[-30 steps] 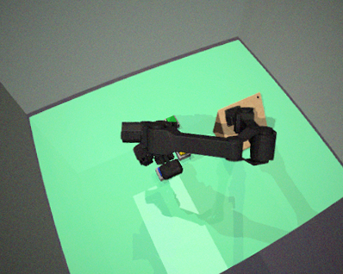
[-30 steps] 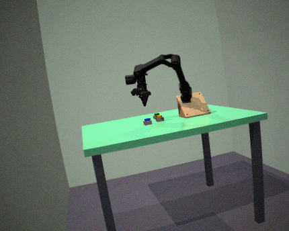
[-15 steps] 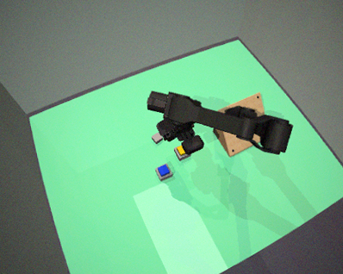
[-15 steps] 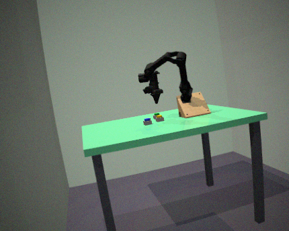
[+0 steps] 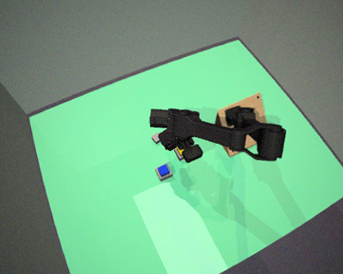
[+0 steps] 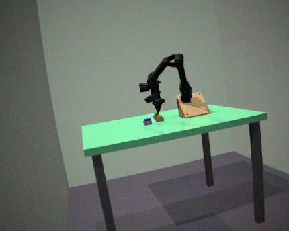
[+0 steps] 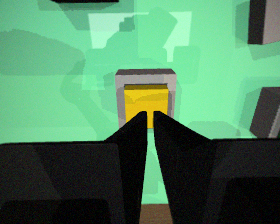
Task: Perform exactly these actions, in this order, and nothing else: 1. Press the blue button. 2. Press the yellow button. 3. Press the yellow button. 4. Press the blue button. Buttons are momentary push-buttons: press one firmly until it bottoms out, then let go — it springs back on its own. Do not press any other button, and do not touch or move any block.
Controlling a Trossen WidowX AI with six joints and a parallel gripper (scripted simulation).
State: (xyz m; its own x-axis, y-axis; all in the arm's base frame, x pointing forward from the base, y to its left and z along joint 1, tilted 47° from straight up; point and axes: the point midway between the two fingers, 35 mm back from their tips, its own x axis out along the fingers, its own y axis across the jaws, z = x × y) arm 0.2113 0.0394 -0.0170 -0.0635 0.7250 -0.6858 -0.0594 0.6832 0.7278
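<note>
My gripper tip is now 9 cm short of the blue button, 5 cm to the right of it and 3 cm above it. Round my gripper tip: green button 13 cm to the right, 3 cm below, 2 cm behind.
</note>
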